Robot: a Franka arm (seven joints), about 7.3 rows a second.
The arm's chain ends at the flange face. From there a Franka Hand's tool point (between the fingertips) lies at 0.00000 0.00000 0.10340 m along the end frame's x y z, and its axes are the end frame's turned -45 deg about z.
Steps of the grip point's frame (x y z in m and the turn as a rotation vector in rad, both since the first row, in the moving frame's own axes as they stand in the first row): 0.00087, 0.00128, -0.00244, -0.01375, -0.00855, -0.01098; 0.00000, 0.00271, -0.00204, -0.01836, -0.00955, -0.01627; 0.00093, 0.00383, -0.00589, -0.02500, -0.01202, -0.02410; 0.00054, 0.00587, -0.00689, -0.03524, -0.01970, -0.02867; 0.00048, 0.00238, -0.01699, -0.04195, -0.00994, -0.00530; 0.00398, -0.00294, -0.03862, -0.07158, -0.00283, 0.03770; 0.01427, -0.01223, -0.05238, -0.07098, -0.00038, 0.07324
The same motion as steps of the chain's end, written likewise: 0.00113, -0.00134, -0.00243, -0.01577, 0.00368, -0.01098; 0.00126, -0.00012, -0.00202, -0.01974, 0.00623, -0.01627; 0.00238, -0.00064, -0.00585, -0.02618, 0.00918, -0.02410; 0.00334, -0.00023, -0.00681, -0.03885, 0.01099, -0.02867; -0.00033, -0.00244, -0.01689, -0.03669, 0.02263, -0.00530; -0.00418, -0.01042, -0.03835, -0.05262, 0.04861, 0.03770; -0.00352, -0.02414, -0.05212, -0.05046, 0.04992, 0.07324
